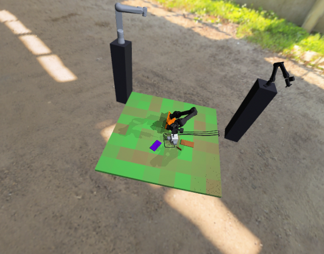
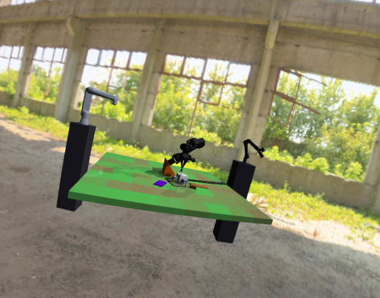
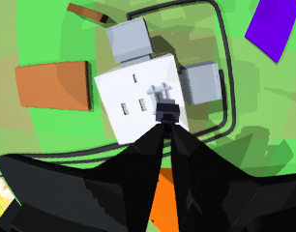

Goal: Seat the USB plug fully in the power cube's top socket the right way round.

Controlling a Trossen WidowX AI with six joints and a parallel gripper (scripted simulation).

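Right now the black USB plug is 2 cm below my gripper tip. The rest, counted from my gripper tip: orange-brown flat block: 19 cm to the left, 13 cm below, 3 cm behind; brown stick: 12 cm to the left, 12 cm below, 9 cm ahead; metal USB socket: 7 cm below.
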